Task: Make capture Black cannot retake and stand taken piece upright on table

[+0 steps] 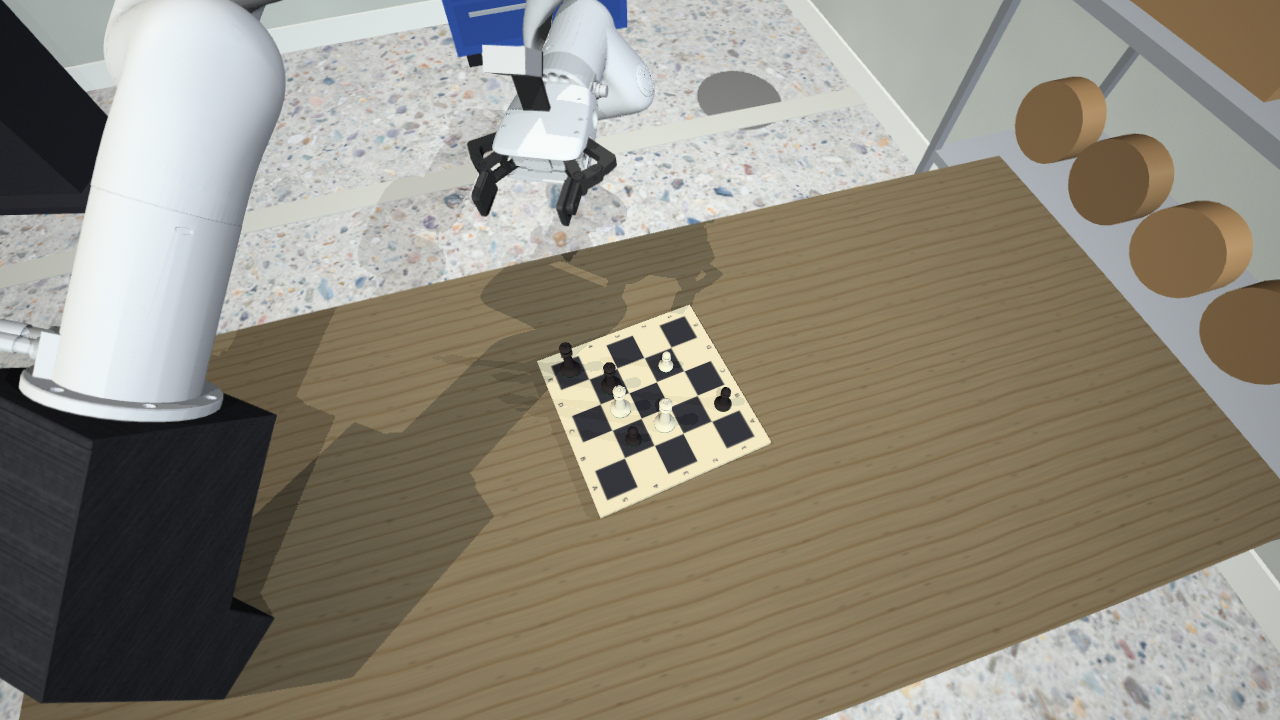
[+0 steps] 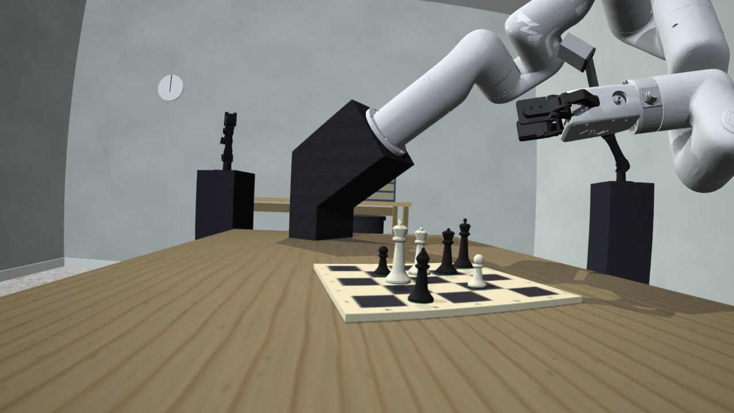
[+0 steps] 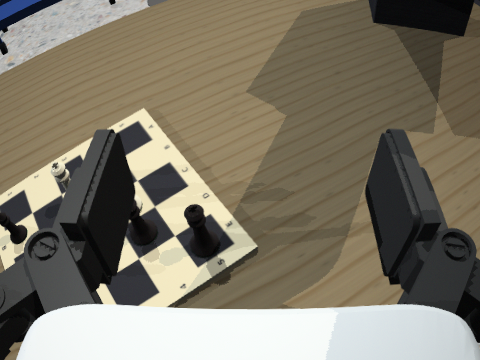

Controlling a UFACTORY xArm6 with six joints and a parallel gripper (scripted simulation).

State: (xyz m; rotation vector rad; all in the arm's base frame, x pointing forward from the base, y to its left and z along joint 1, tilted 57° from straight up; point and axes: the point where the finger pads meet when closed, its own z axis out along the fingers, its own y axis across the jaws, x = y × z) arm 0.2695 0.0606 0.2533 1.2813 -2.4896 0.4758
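Now: the black pawn 110 mm ahead of my hand, 180 mm to the right of it and 190 mm below it. Round my hand: black queen: 80 mm ahead, 110 mm to the right, 180 mm below; black king: 30 mm ahead, 80 mm to the right, 170 mm below; white queen: 100 mm ahead, 140 mm to the right, 180 mm below.
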